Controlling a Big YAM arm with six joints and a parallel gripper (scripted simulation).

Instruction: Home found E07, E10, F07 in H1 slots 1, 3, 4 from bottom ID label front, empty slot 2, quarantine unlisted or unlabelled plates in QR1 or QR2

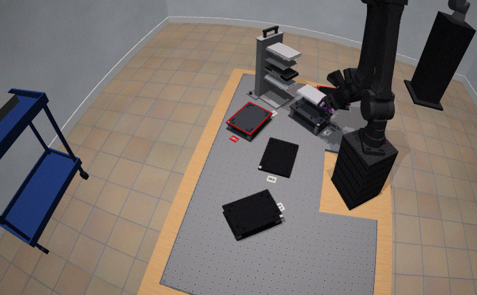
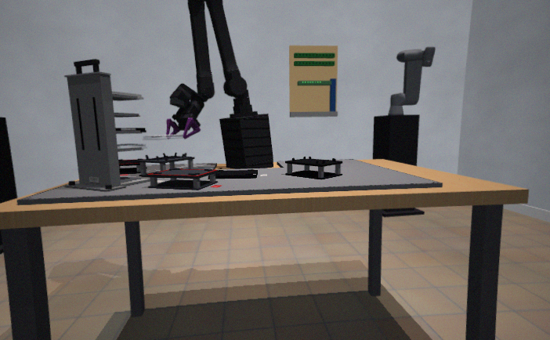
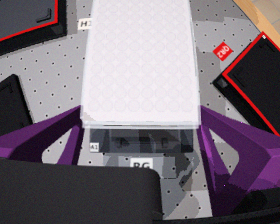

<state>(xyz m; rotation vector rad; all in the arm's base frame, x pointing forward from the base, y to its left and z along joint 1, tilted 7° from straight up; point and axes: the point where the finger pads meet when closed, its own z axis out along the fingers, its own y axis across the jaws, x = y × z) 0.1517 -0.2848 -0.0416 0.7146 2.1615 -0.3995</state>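
Right now my hand is 8 cm above the regrip nest, 4 cm short of it and 3 cm to the left of it. Round my hand: RG label: 14 cm below, 4 cm behind, 3 cm to the left; then QR2 label: 19 cm to the right, 14 cm below, 2 cm ahead; then dark plate: 19 cm ahead, 15 cm to the right, 3 cm above.
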